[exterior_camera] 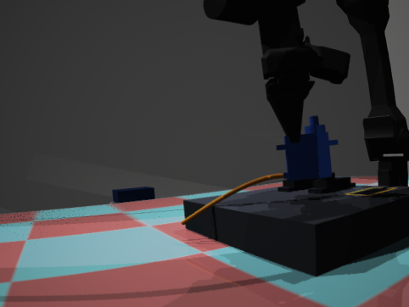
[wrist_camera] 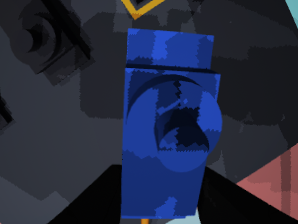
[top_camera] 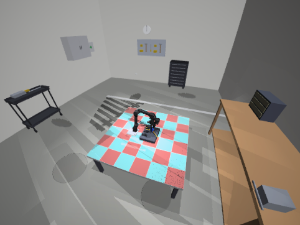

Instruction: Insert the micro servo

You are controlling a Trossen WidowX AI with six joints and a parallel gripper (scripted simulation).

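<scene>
The dark robot deck is 10 cm below my gripper tip, 2 cm to the right of it and 1 cm ahead of it.
</scene>
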